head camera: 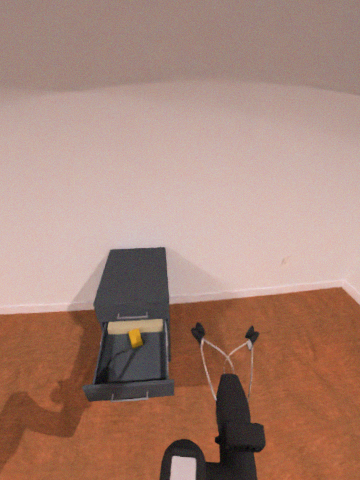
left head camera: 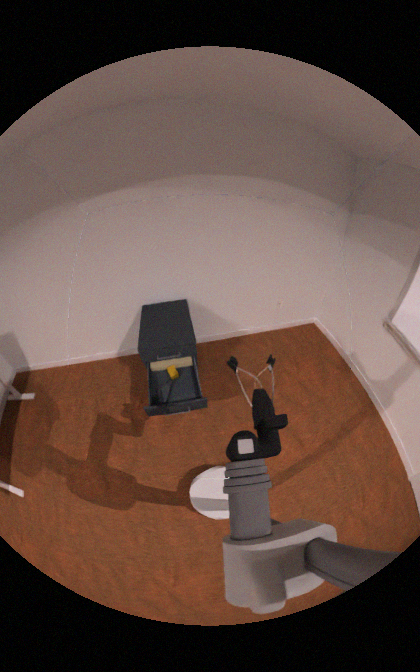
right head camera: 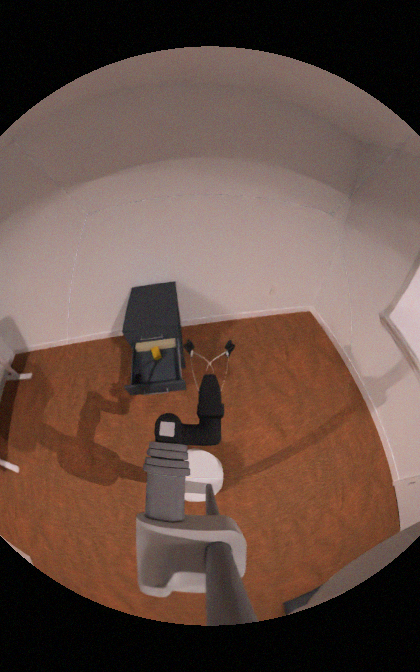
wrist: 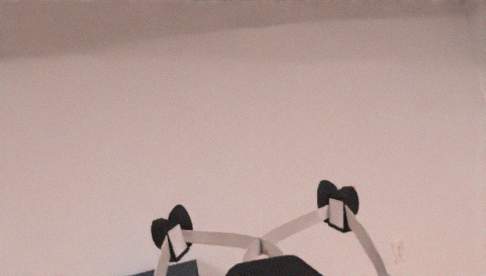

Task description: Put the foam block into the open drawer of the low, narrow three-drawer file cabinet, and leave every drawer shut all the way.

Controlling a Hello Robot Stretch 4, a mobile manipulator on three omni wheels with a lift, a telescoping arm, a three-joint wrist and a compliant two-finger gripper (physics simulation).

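Frame: origin at the robot's base, x right, y down, z ahead, level; metres.
Seen in the pictures: gripper, fingertip midpoint: (head camera: 224, 325) (wrist: 254, 209).
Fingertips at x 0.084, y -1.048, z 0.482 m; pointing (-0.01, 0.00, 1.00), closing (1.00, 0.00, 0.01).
Offsets run from my fingertips to a thing's top centre. "pt": to the spot under its first point.
The low dark grey file cabinet (head camera: 135, 280) (left head camera: 166, 327) (right head camera: 152, 310) stands against the wall, left of my gripper. A corner of the cabinet (wrist: 182, 270) shows at the bottom of the wrist view. Its open drawer @(pt dx -0.348, dy +0.618, dz +0.084 m) (head camera: 130, 390) (left head camera: 176, 407) (right head camera: 156, 387) is pulled far out below the top drawer front. The yellow foam block @(dx -0.407, dy +0.639, dz +0.394 m) (head camera: 135, 338) (left head camera: 172, 372) (right head camera: 156, 353) lies inside it near the back, by a cream-coloured strip. My gripper (head camera: 225, 334) (left head camera: 252, 362) (right head camera: 209, 347) (wrist: 254, 209) is open and empty, to the right of the drawer. The lower drawers are mostly hidden.
The wall with its white baseboard (head camera: 260, 295) (left head camera: 260, 332) runs behind the cabinet. A white-legged piece of furniture (left head camera: 21, 396) (right head camera: 19, 376) stands at the far left. A pale panel (left head camera: 410, 320) (right head camera: 407, 315) juts in at the right. The round white base part (left head camera: 210, 492) (right head camera: 205, 472) is below my arm.
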